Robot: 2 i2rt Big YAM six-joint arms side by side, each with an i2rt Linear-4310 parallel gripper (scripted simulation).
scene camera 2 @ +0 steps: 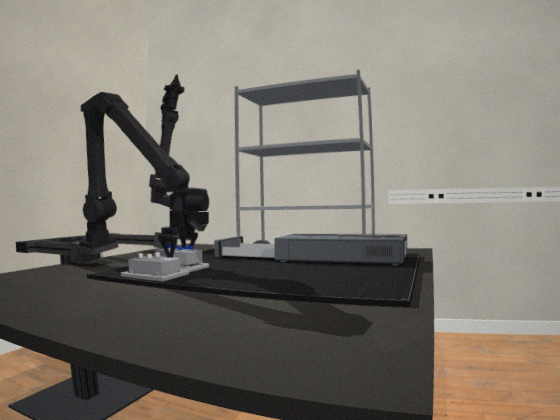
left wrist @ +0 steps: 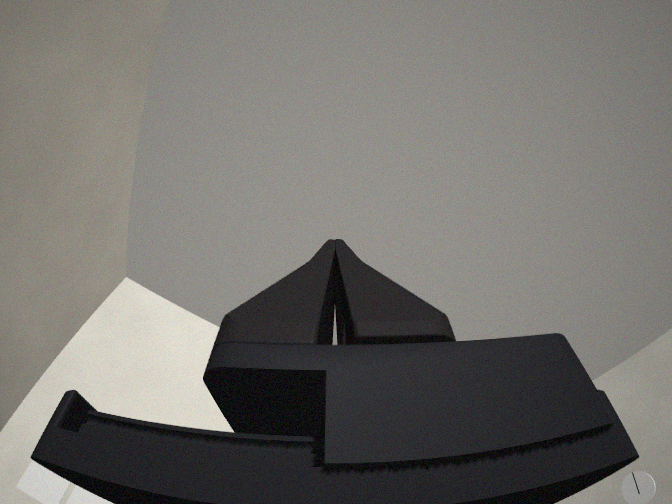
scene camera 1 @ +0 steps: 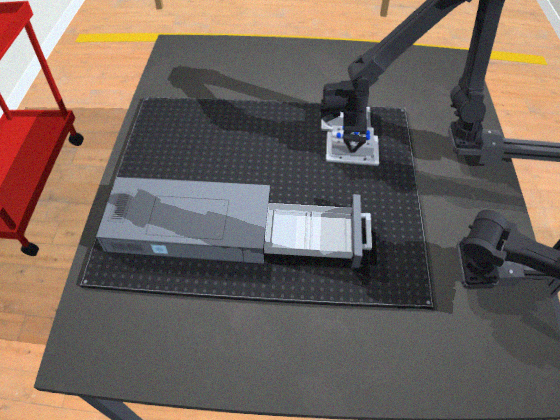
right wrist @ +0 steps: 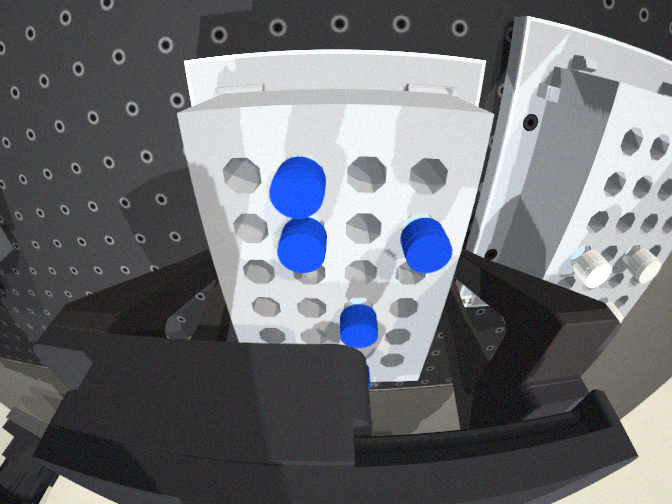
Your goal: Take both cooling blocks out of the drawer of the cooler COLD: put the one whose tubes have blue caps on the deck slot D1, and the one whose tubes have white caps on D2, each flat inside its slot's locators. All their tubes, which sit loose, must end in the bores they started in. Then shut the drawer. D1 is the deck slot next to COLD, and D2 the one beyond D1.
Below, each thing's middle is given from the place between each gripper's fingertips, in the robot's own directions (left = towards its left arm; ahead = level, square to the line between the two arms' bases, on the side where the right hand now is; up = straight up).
Scene:
My right gripper is now 4 cm above the slot D1 (right wrist: 302, 71).
Now: left hand 93 cm above the slot D1, 65 cm to the left of it and 61 cm short of it.

